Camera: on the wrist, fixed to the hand. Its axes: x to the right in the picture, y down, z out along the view.
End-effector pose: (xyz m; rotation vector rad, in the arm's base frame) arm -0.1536 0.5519 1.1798 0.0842 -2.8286 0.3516
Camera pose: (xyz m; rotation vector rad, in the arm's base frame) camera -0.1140 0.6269 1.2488 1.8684 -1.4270 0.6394
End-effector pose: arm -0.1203 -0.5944 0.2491 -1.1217 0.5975 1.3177
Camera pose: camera -0.1523 -0.6926 0.2134 -0.8982 0.1871 -0.4507
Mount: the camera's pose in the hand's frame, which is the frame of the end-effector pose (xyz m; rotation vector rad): -0.0195 0.0530 -0.0936 0.6125 0.4080 -1.5892
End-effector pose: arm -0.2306 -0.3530 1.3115 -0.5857 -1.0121 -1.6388
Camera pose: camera -0.1637 -0.4256 1.2646 1.2690 -1.6674 -2.3268
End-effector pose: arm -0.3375 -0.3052 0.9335 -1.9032 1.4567 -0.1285
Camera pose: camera -0.4321 -0.3382 0.9772 -2.0265 -0.2697 -1.5134
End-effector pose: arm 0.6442 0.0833 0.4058 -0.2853 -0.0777 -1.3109
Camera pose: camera 0.6803 0.0903 0.3028 0.7576 -0.4039 -2.7710
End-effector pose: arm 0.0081 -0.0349 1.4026 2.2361 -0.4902 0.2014
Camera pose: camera -0.0298 0.0103 1.4946 2.3450 1.7260 -0.0673
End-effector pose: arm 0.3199 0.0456 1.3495 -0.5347 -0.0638 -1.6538
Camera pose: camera 0.3428 0.0226 1.2451 -0.5329 0.8083 2.9360
